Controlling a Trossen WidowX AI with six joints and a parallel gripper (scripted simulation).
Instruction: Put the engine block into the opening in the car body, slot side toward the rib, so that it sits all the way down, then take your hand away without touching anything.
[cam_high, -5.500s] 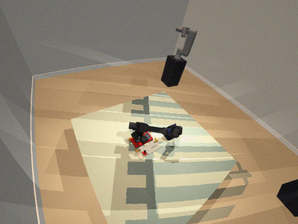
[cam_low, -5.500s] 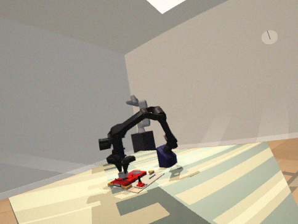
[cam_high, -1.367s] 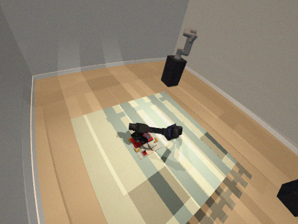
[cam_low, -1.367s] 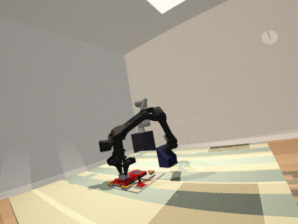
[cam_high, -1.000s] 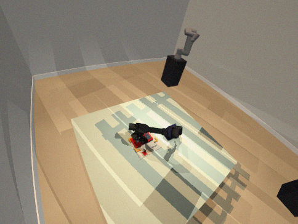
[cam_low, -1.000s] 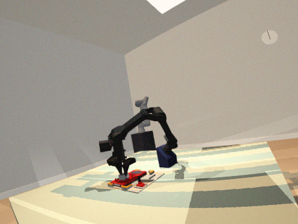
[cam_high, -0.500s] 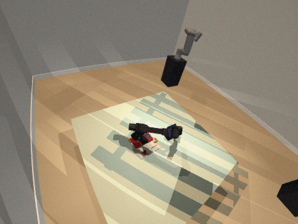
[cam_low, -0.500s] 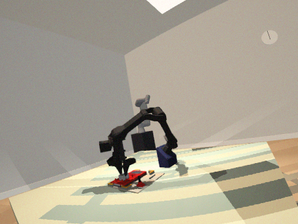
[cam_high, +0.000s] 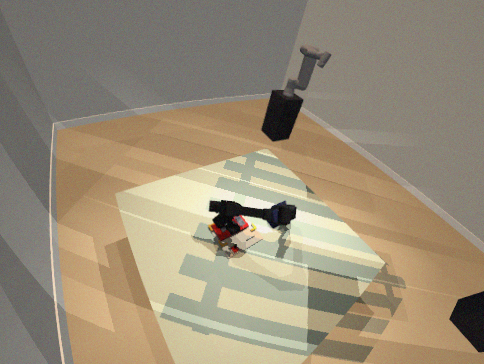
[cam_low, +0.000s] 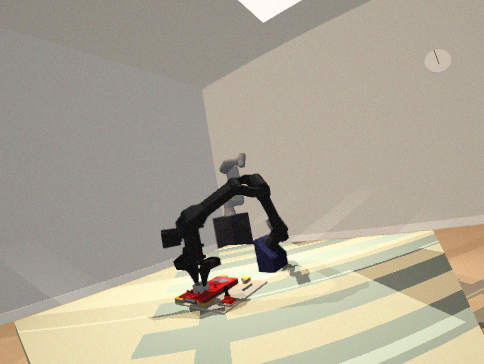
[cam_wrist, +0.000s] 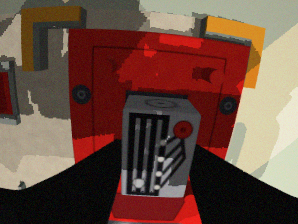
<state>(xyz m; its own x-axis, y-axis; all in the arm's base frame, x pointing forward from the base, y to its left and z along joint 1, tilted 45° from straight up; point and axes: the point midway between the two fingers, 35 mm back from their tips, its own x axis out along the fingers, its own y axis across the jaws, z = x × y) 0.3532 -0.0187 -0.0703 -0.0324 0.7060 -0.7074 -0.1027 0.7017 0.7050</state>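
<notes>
The grey engine block is 1 cm below my gripper tip.
</notes>
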